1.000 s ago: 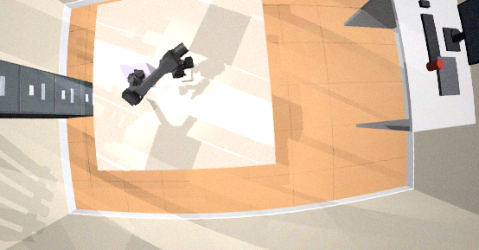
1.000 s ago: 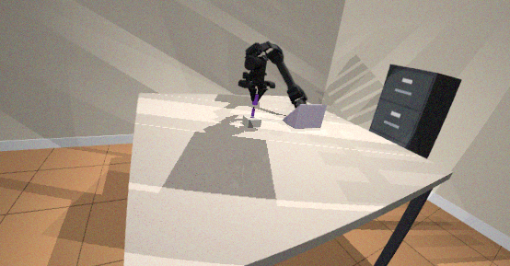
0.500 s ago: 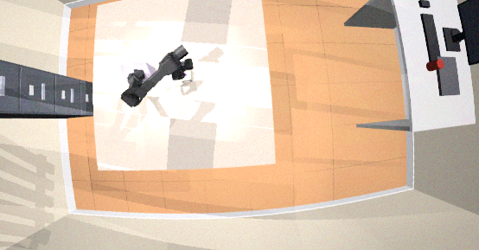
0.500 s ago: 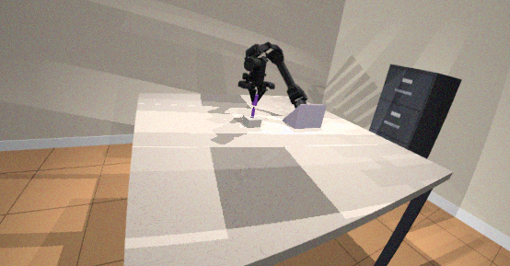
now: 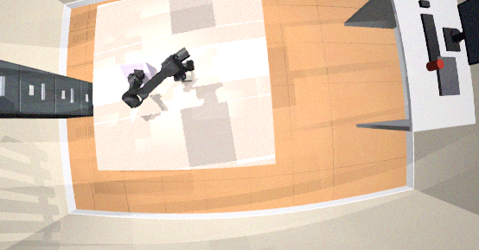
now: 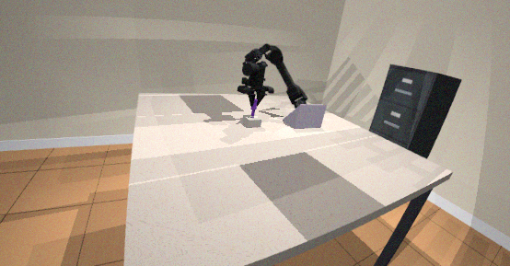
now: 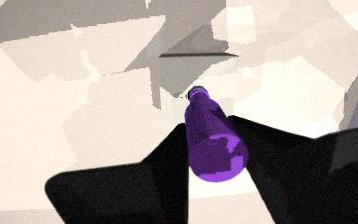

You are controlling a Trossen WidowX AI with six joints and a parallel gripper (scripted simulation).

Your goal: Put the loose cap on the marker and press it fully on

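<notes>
Now: gripper tip 80 mm above the holder block. Round my gripper tip: purple cap: 10 mm above.
</notes>
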